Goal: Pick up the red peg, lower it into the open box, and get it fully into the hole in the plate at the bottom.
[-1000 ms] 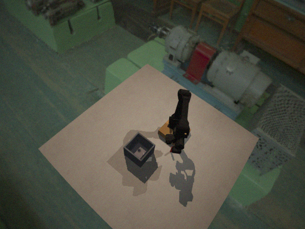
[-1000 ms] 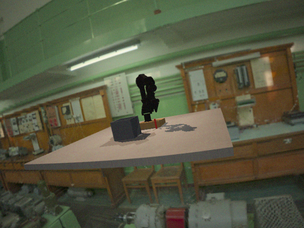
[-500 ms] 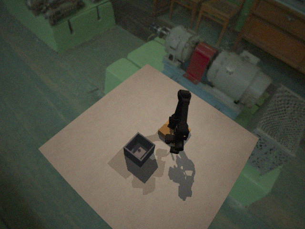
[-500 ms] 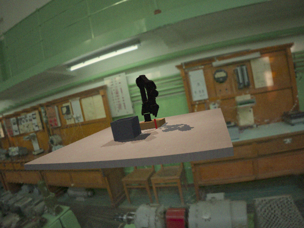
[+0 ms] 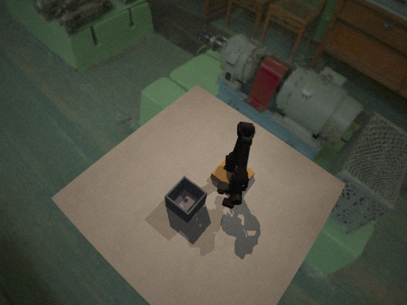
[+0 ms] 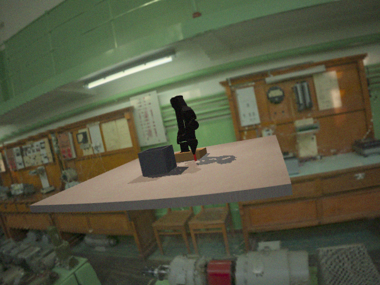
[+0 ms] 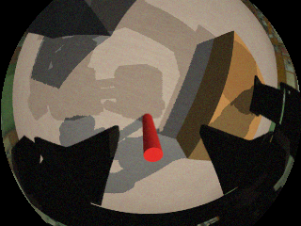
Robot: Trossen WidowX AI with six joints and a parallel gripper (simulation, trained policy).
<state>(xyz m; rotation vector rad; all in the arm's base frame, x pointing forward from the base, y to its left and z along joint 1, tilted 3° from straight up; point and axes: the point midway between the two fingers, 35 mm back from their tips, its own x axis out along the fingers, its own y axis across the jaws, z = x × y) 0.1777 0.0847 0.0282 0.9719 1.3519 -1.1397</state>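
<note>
Now: the red peg 1 cm to the left of my gripper tip, 1 cm below it and 1 cm ahead of it. The rest, counted from my gripper tip: light grey plate: 19 cm to the right, 16 cm ahead.
</note>
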